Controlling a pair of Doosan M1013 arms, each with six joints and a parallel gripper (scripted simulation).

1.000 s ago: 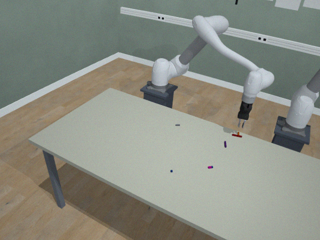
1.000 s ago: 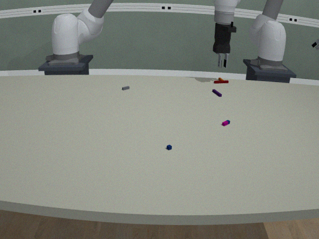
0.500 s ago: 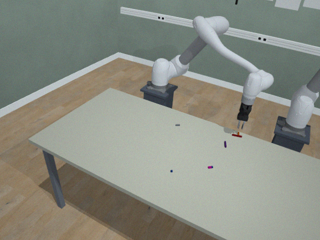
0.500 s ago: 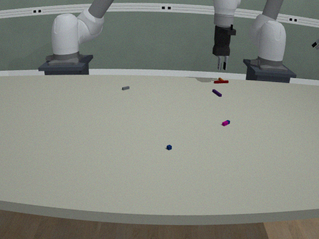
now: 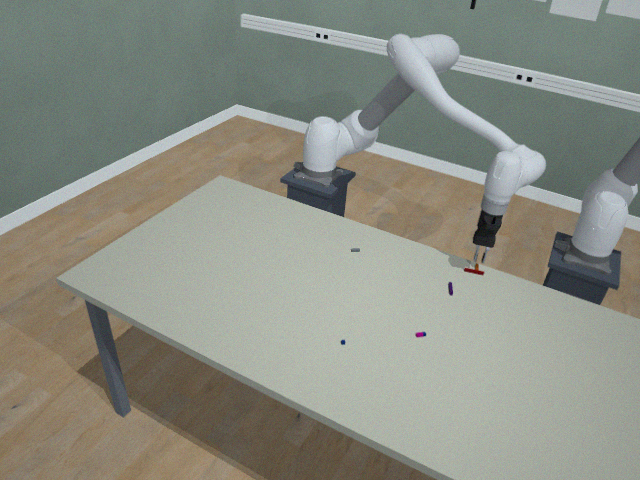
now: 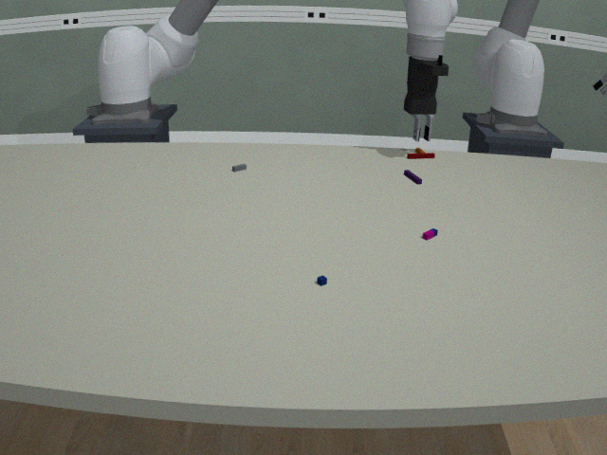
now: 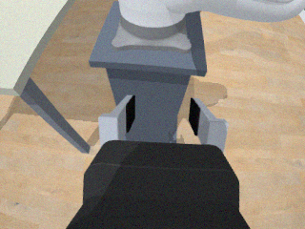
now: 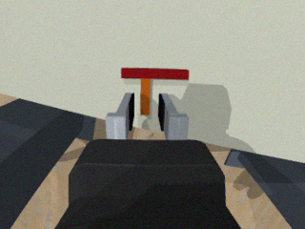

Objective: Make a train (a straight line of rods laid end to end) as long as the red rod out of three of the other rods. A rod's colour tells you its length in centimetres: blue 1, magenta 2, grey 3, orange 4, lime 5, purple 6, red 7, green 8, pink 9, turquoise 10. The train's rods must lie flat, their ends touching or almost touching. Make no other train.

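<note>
The orange rod is 50 mm below my right hand. The rest, counted from my right hand: red rod (50 mm below, 30 mm ahead); purple rod (170 mm ahead, 50 mm to the right, 50 mm below); magenta rod (440 mm ahead, 80 mm to the right, 50 mm below).
</note>
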